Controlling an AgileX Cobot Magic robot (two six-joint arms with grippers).
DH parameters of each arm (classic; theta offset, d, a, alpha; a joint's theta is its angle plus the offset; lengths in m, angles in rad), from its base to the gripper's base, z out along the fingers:
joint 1: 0 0.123 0 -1.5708
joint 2: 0.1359 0 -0.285 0
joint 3: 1.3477 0 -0.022 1.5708
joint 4: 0 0.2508 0 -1.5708
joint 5: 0 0 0.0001 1.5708
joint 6: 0 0.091 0 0
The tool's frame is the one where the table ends.
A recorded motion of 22 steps. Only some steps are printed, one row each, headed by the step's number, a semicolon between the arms.
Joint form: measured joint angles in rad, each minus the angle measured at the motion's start. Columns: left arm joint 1, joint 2, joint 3, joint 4, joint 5, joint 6; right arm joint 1, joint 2, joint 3, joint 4, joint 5, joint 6.
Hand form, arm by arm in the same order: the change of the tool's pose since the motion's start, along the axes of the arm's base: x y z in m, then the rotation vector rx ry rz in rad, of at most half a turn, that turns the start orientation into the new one. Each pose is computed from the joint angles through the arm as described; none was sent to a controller.
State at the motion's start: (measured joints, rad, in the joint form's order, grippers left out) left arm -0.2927 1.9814 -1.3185 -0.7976 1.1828 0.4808; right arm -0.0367 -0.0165 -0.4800 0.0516 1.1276 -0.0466
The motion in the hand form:
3: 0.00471 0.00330 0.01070 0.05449 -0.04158 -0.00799; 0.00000 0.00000 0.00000 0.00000 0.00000 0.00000
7: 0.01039 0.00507 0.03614 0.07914 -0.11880 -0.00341; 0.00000 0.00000 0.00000 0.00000 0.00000 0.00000
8: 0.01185 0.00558 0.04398 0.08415 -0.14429 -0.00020; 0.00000 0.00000 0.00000 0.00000 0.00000 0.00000
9: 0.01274 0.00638 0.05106 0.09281 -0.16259 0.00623; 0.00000 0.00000 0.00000 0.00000 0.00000 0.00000
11: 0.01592 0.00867 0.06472 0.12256 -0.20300 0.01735; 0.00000 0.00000 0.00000 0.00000 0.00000 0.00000
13: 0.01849 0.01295 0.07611 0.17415 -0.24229 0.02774; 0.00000 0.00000 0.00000 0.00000 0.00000 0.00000
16: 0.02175 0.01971 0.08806 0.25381 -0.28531 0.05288; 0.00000 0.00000 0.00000 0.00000 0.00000 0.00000
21: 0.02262 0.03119 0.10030 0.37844 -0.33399 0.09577; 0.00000 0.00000 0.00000 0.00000 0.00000 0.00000
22: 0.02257 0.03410 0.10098 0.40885 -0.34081 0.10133; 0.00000 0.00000 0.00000 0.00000 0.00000 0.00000
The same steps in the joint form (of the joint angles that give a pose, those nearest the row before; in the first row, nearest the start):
3: 0.0000 -0.0153 -0.0390 0.0753 0.0036 -0.0433; 0.0000 0.0000 0.0000 0.0000 0.0000 0.0000
7: 0.0000 -0.0528 -0.0986 0.1293 0.0116 -0.0833; 0.0000 0.0000 0.0000 0.0000 0.0000 0.0000
8: 0.0000 -0.0643 -0.1157 0.1429 0.0116 -0.0930; 0.0000 0.0000 0.0000 0.0000 0.0000 0.0000
9: 0.0000 -0.0752 -0.1308 0.1587 0.0135 -0.1090; 0.0000 0.0000 0.0000 0.0000 0.0000 0.0000
11: 0.0000 -0.0909 -0.1699 0.2051 0.0192 -0.1451; 0.0000 0.0000 0.0000 0.0000 0.0000 0.0000
13: 0.0000 -0.1052 -0.2045 0.2737 0.0251 -0.1866; 0.0000 0.0000 0.0000 0.0000 0.0000 0.0000
16: 0.0000 -0.1196 -0.2436 0.3728 0.0315 -0.2505; 0.0000 0.0000 0.0000 0.0000 0.0000 0.0000
21: -0.0014 -0.1451 -0.2694 0.5206 0.0382 -0.3415; 0.0000 0.0000 0.0000 0.0000 0.0000 0.0000
22: -0.0014 -0.1489 -0.2694 0.5544 0.0401 -0.3574; 0.0000 0.0000 0.0000 0.0000 0.0000 0.0000

